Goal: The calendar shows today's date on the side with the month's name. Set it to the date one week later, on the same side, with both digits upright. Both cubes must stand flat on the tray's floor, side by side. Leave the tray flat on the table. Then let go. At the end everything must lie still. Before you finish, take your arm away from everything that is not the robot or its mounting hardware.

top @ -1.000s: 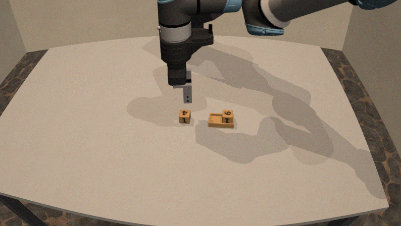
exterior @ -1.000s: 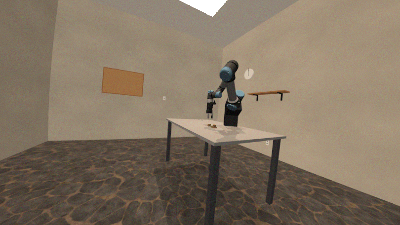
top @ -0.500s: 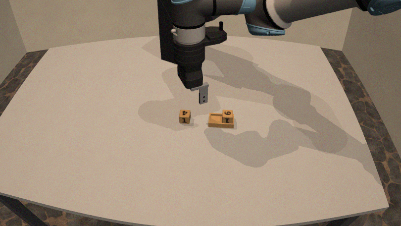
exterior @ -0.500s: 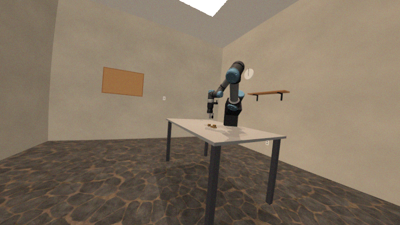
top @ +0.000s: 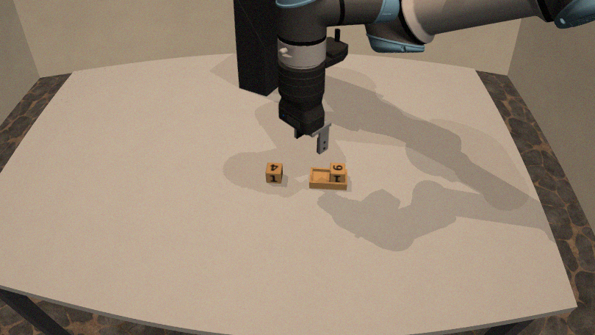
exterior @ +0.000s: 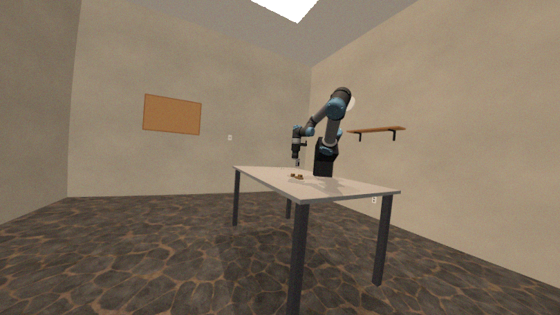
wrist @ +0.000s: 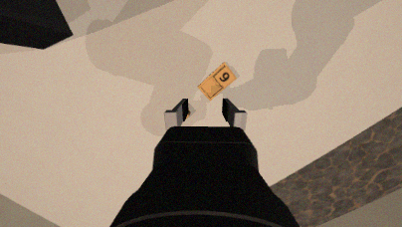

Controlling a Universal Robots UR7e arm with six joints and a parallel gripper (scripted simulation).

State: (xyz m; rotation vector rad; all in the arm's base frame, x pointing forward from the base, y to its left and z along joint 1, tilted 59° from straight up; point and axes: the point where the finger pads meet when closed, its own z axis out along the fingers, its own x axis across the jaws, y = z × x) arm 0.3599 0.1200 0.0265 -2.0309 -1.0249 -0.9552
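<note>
Right now the cube is 20 mm behind my hand, 50 mm to the left of it and 100 mm below it. Round my hand: orange tray 20 mm behind, 30 mm to the left, 110 mm below.
</note>
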